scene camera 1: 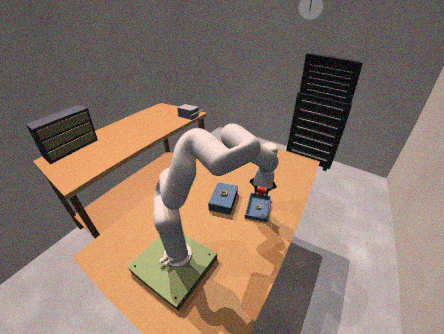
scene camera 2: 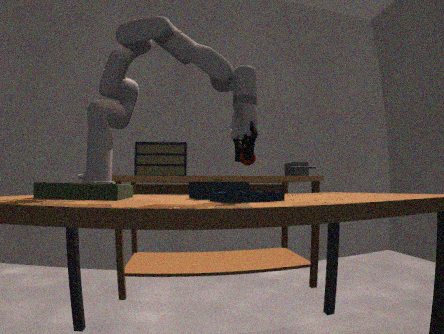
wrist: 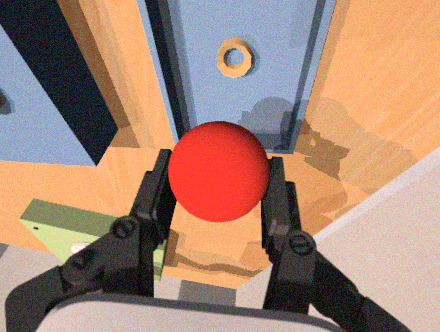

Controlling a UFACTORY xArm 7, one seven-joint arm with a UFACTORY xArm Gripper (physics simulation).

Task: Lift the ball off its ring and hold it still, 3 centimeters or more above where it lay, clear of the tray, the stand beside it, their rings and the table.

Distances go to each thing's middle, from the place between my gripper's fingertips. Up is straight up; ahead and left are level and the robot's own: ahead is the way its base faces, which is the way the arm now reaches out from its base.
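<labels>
Red ball (wrist: 218,171): my hand 1 cm short of it, 1 cm below it. From my hand: blue stand (scene camera 2: 197,190), 20 cm to the left, 8 cm behind, 9 cm below; shallow blue tray (scene camera 2: 256,196), 1 cm ahead, 11 cm below.
</labels>
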